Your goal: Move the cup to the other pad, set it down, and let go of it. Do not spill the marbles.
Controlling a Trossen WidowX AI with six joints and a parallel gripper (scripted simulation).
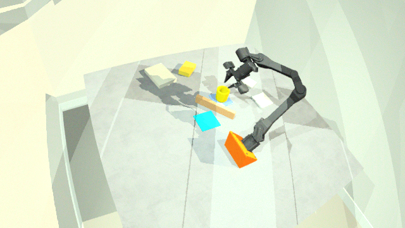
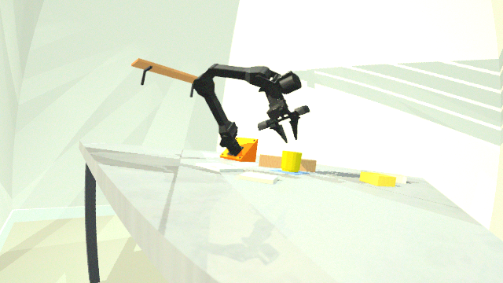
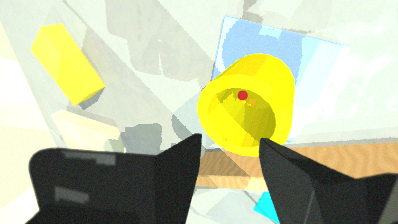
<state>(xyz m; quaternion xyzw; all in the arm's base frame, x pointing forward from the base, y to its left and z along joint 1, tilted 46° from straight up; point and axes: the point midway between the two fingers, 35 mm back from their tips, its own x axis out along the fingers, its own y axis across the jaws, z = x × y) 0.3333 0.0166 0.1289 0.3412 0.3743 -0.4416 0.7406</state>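
Now: gripper tip 10 mm to the right of the yellow cup and 70 mm above it. Also, from my gripper tip: light blue pad: 10 mm to the left, 120 mm below; cyan pad: 110 mm behind, 160 mm to the left, 120 mm below; wooden bar: 60 mm behind, 80 mm to the left, 90 mm below.
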